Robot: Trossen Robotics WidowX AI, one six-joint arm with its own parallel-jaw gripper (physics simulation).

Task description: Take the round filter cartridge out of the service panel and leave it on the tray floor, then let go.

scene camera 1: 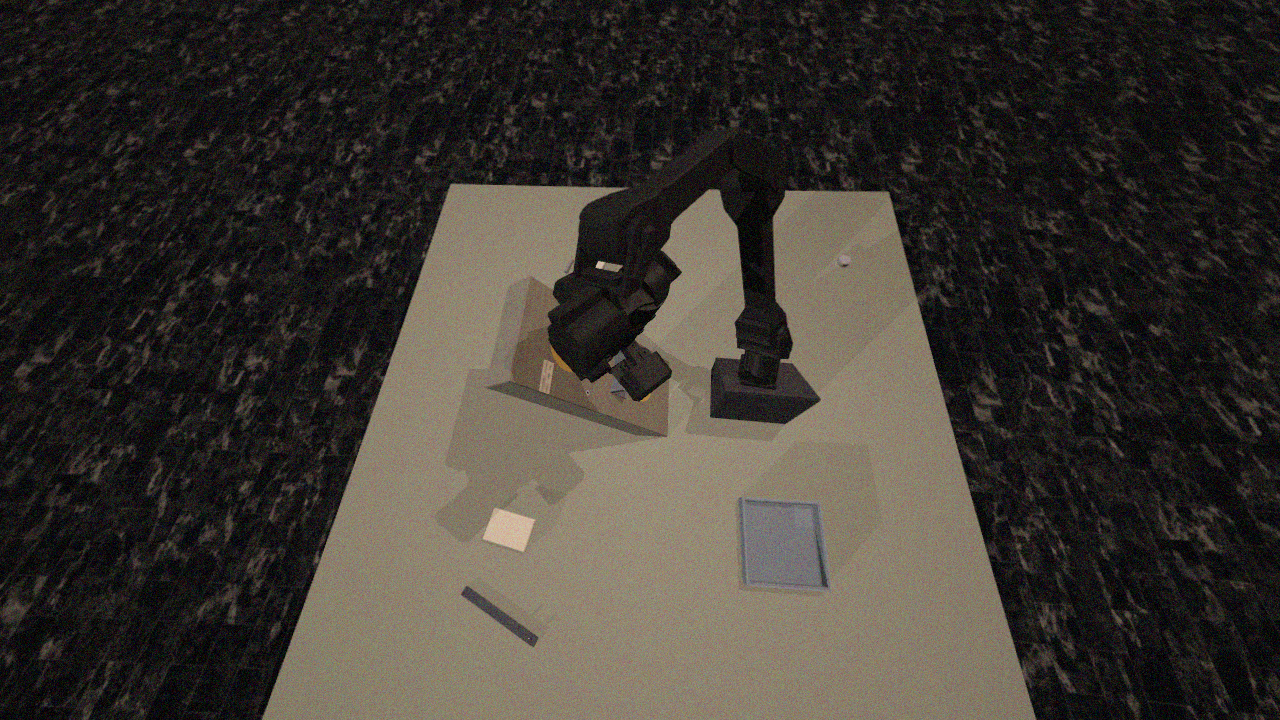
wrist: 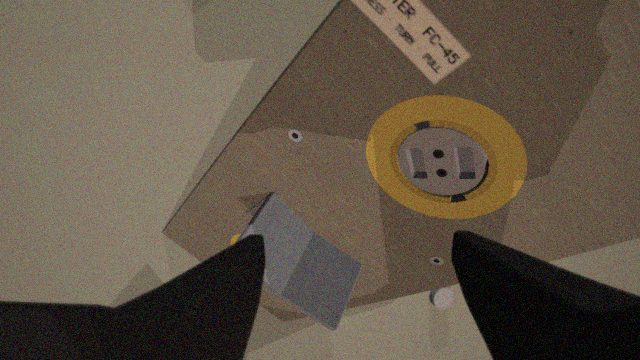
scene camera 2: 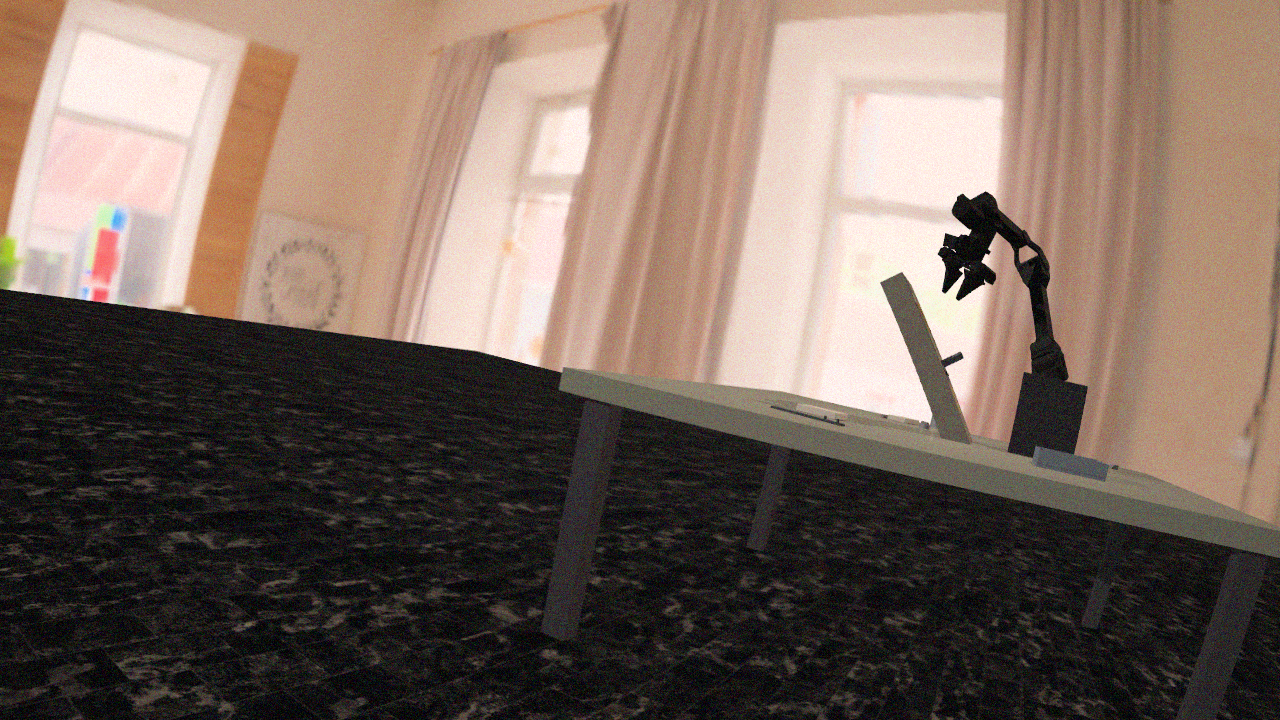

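The round grey filter cartridge point(wrist: 440, 163) sits inside a yellow ring point(wrist: 382, 160) point(scene camera 1: 561, 360) on the tilted brown service panel point(wrist: 345, 95) point(scene camera 1: 529, 340) point(scene camera 2: 926, 358). Two raised ribs and two dark holes show on its face. My gripper point(wrist: 358, 246) point(scene camera 2: 954, 293) is open with nothing between the fingers. It hangs above the sloping panel, apart from it. In the wrist view the cartridge lies above and to the right of the midpoint between the fingertips. In scene camera 1 the arm hides the cartridge. The blue-grey tray point(scene camera 1: 783, 546) point(scene camera 2: 1071, 463) stands at the front right, empty.
A blue-grey flap point(wrist: 300, 260) sticks out from the panel, beside the cartridge ring. A small white cylinder point(wrist: 442, 298) is past the panel's edge. The arm's dark base block point(scene camera 1: 751, 404) stands right of the panel. A cream square point(scene camera 1: 509, 530) and dark bar point(scene camera 1: 499, 616) lie at the front left.
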